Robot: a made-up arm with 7 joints. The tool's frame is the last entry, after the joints.
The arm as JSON. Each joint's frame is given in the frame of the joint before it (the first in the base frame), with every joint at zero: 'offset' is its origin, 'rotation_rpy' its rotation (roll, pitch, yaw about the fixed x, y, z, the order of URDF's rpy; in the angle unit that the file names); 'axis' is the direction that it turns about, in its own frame. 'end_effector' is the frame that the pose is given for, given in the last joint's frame.
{
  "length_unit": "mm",
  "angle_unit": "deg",
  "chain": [
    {
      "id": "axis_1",
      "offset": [
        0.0,
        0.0,
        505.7
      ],
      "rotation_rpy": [
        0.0,
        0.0,
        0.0
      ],
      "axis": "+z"
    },
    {
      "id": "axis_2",
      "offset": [
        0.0,
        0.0,
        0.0
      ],
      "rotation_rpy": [
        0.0,
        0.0,
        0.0
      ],
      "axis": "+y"
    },
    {
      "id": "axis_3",
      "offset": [
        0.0,
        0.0,
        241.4
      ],
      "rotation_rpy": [
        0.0,
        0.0,
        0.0
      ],
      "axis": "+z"
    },
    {
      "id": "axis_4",
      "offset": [
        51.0,
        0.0,
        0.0
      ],
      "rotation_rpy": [
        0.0,
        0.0,
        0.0
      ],
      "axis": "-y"
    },
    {
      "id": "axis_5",
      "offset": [
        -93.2,
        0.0,
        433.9
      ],
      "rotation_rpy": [
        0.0,
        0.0,
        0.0
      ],
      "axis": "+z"
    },
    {
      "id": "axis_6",
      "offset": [
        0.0,
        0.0,
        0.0
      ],
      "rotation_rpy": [
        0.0,
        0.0,
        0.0
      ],
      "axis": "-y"
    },
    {
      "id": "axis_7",
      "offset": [
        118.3,
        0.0,
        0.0
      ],
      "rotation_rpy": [
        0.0,
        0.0,
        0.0
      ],
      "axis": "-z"
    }
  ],
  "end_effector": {
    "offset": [
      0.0,
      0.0,
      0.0
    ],
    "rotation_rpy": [
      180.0,
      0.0,
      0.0
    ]
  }
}
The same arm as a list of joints. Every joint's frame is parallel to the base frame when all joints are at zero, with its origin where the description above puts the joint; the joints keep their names.
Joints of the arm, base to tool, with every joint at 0 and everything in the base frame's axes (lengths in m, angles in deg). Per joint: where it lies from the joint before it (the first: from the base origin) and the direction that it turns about. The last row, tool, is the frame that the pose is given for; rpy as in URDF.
axis_1: axis 0 0 1 xyz 0 0 0.5057
axis_2: axis 0 1 0 xyz 0 0 0
axis_3: axis 0 0 1 xyz 0 0 0.2414
axis_4: axis 0 -1 0 xyz 0.051 0 0
axis_5: axis 0 0 1 xyz -0.0932 0 0.4339
axis_6: axis 0 -1 0 xyz 0 0 0
axis_7: axis 0 0 -1 xyz 0.1183 0 0
tool: xyz 0 0 0 rpy 180 0 0

